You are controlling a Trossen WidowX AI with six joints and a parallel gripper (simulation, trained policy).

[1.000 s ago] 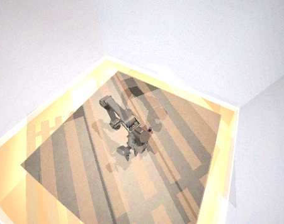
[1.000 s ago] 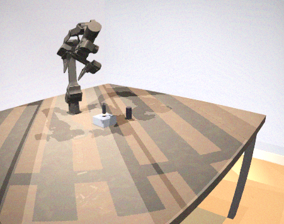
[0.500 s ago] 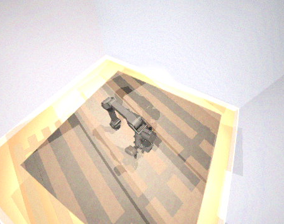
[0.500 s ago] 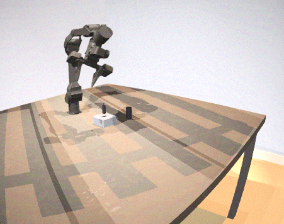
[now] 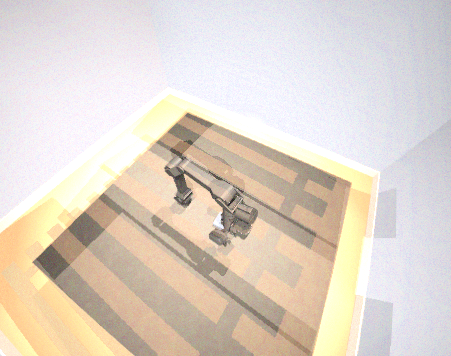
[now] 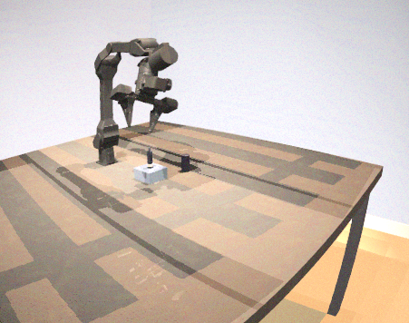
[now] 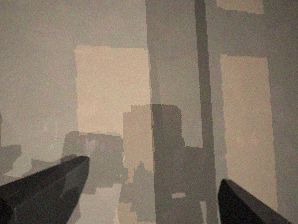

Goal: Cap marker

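Right now my gripper tip is 6 cm past the dark cap, 23 cm to the right of it and 16 cm above it. Round my gripper tip: holder block (9 cm behind, 11 cm to the left, 17 cm below).
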